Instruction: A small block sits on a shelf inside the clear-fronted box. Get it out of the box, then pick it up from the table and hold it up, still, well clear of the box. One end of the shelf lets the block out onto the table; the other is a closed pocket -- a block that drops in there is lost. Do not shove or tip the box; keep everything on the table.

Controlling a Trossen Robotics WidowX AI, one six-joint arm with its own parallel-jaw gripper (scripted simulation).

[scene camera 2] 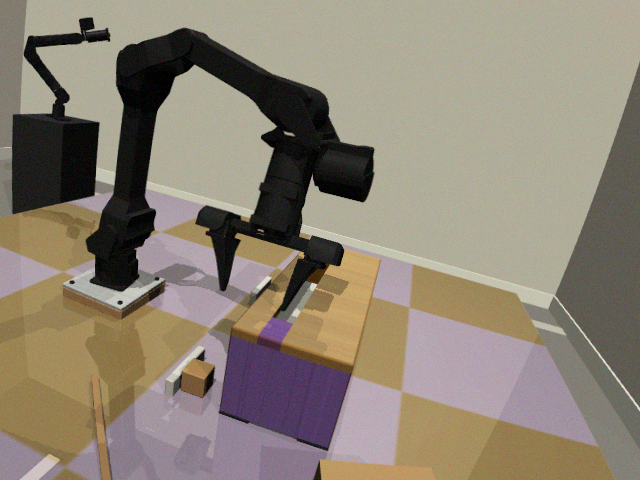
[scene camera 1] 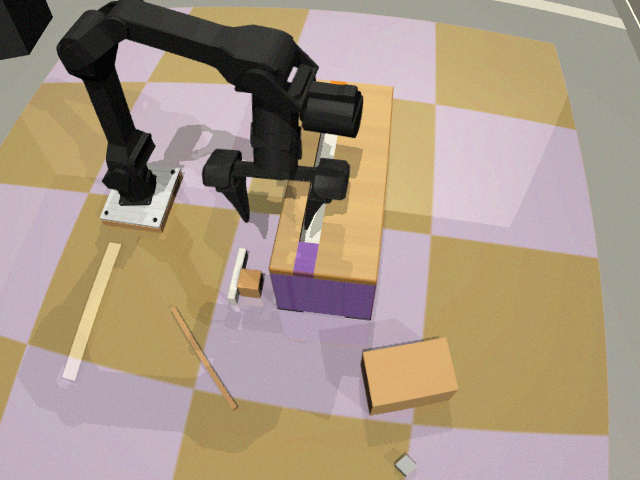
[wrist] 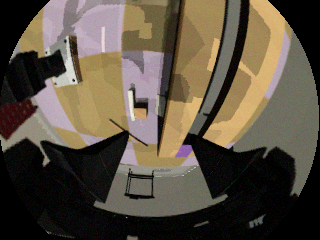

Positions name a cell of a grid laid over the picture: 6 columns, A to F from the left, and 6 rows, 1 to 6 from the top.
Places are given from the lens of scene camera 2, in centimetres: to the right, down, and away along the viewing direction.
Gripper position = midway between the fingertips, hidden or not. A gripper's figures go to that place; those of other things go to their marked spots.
my gripper (scene camera 2: C4): -9, 8, 52
tan block (scene camera 2: B5): -16, 18, 50
long box (scene camera 2: C5): -4, 15, 45
The marked spots on the tan block and the long box are 13 cm apart.
